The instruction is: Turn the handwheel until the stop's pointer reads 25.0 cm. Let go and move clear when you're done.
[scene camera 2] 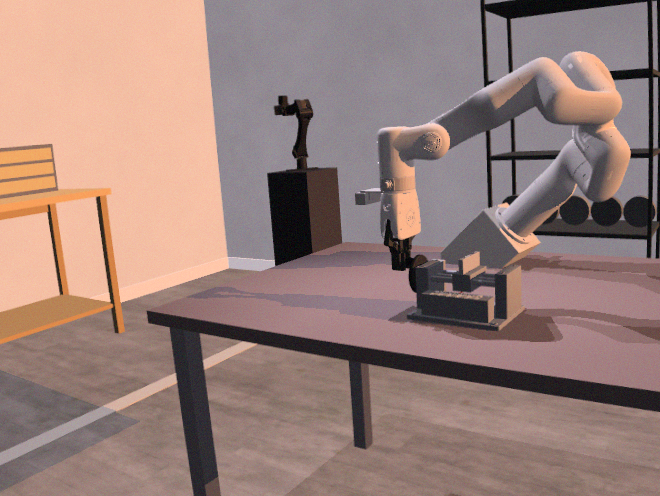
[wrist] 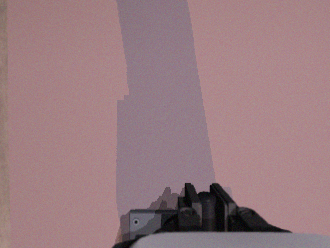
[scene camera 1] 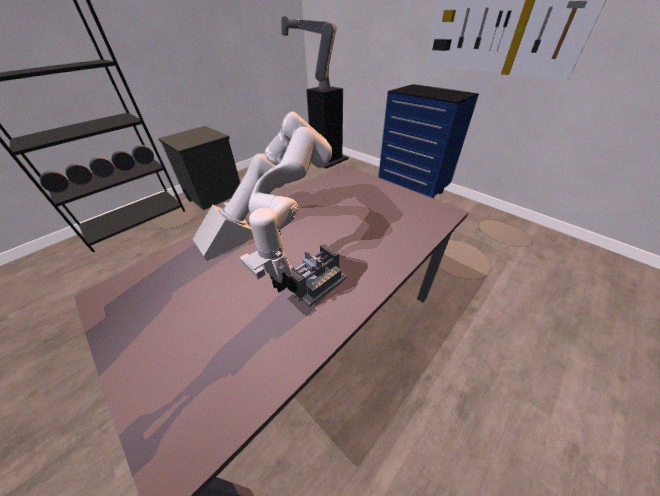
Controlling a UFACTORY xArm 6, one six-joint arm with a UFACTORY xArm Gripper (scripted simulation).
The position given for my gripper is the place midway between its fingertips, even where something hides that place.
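Note:
My gripper (scene camera 2: 401,269) is here in the scene, and the wrist view shows it too (wrist: 200,199). I can also see a sliding stop block (scene camera 2: 469,269).

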